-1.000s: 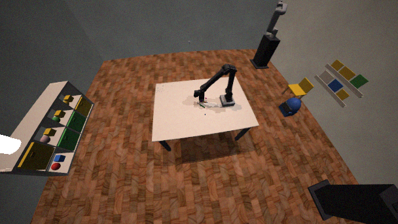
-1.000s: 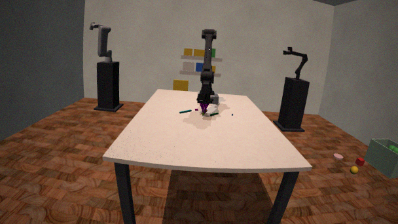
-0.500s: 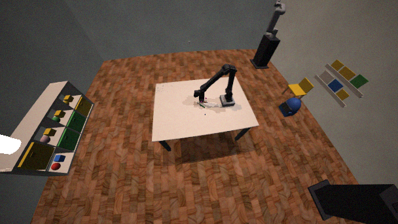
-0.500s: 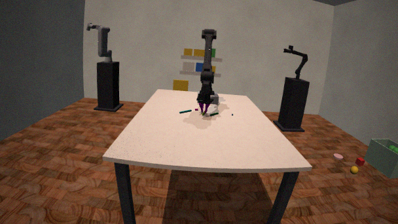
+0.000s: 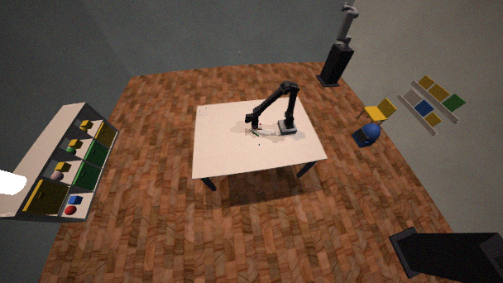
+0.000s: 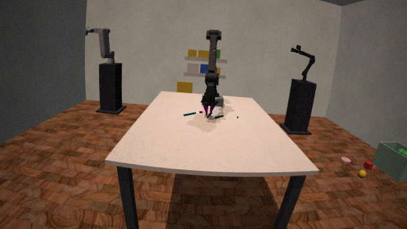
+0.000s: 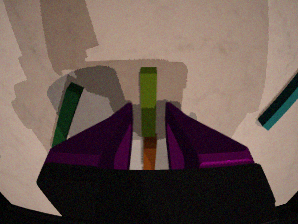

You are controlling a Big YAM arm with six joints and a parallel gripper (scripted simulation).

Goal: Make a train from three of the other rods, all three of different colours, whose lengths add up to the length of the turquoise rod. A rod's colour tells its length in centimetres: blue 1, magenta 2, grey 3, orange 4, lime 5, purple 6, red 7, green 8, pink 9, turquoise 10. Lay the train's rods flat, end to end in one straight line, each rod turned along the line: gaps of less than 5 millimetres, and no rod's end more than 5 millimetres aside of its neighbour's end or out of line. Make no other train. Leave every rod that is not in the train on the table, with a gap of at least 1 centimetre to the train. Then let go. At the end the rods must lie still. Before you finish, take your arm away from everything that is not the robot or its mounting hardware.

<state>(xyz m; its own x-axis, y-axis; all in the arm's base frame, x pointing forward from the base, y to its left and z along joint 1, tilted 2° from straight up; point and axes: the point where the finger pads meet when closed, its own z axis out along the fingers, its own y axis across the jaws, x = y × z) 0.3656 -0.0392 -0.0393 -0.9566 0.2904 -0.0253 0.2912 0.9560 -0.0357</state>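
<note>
My gripper is now 10 mm above the lime rod. Also, from my hand: magenta rod: 70 mm behind, 50 mm to the right, 10 mm below; orange rod: 50 mm behind, 10 mm to the left, 10 mm below; green rod: 70 mm to the left, 10 mm below.
</note>
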